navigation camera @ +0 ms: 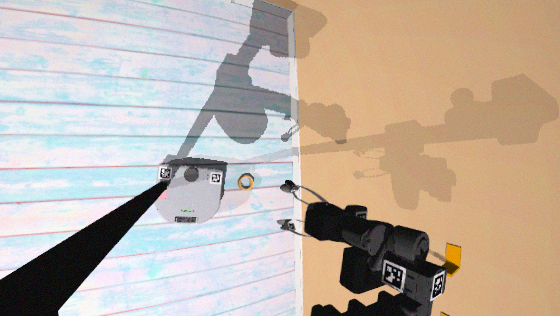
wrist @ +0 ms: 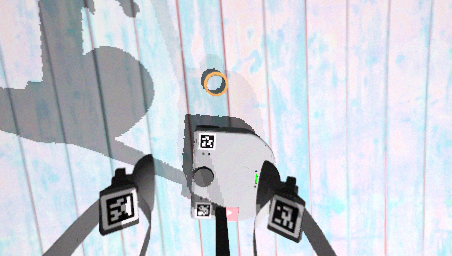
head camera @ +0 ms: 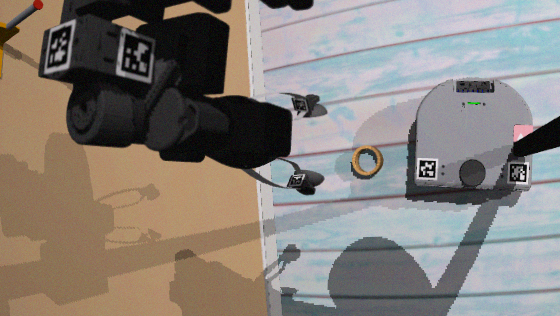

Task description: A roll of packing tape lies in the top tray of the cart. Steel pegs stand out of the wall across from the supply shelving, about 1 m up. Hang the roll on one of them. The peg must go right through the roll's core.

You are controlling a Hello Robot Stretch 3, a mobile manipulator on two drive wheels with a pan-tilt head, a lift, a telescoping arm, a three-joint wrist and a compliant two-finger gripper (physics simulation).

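Seen in the pictures: gripper, between the fingertips: (navigation camera: 282, 203) (head camera: 315, 145); robot's base, origin of its link: (navigation camera: 191, 174) (head camera: 471, 171).
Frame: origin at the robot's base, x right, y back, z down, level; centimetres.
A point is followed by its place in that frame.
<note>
The tape roll (head camera: 380, 162) @[x 29.4, y 1.6, z -4.6 cm] (navigation camera: 238, 182) @[x 29.4, y 2.3, z -3.0 cm] (wrist: 227, 84), an orange-tan ring, lies flat on the floor between the robot's base and the wall. My gripper (head camera: 314, 144) @[x 22.5, y 2.1, z -78.8 cm] (navigation camera: 285, 205) @[x 22.5, y 2.1, z -78.8 cm] (wrist: 208, 175) @[x 22.5, y 2.1, z -78.8 cm] is open and empty, its fingers wide apart. It is raised high above the floor, apart from the roll, and points back toward the base. A grey steel peg (head camera: 22, 16) @[x 62.6, y 20.3, z -101.9 cm] with a red tip stands out of a yellow bracket on the wall, at the top left of the head view. A yellow bracket (navigation camera: 453, 257) @[x 74.5, y 16.1, z -101.7 cm] shows at the lower right of the navigation view. The cart does not show.
The grey wheeled base (head camera: 470, 130) @[x 0.9, y 11.3, z -16.0 cm] (navigation camera: 192, 200) @[x 2.0, y 13.1, z -16.0 cm] (wrist: 230, 160) stands on the striped floor beyond the roll. The tan wall (head camera: 200, 210) @[x 70.8, y -14.6, z -41.4 cm] (navigation camera: 350, 50) @[x 62.6, y -71.3, z -61.0 cm] rises from a white baseboard (head camera: 272, 240) @[x 67.5, y -28.3, z -2.9 cm] (navigation camera: 298, 150) @[x 68.4, y -23.8, z -8.5 cm]. The black mast (navigation camera: 100, 240) @[x -11.7, y 5.2, z -96.0 cm] crosses the lower left of the navigation view.
</note>
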